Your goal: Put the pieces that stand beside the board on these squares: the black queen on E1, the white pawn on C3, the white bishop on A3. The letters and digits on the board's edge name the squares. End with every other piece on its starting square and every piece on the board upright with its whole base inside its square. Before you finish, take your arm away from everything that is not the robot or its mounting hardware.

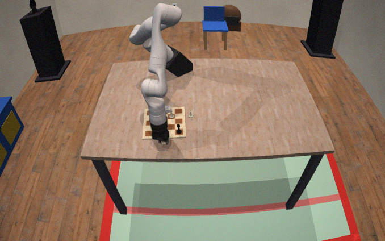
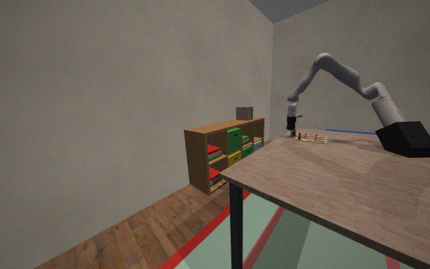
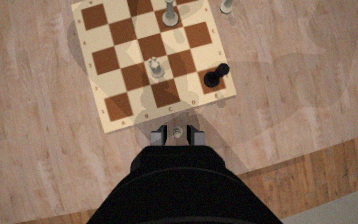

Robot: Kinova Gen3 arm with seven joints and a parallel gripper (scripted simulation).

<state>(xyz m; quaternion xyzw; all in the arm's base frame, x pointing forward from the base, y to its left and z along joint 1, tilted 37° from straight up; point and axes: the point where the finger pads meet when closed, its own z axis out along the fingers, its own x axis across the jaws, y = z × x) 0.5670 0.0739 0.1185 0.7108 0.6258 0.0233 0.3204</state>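
Right now the white pawn is 1 cm below my hand. The rest, counted from my hand: black queen (7 cm behind, 7 cm to the left, 1 cm above); chessboard (14 cm behind, 1 cm to the right, 2 cm below).
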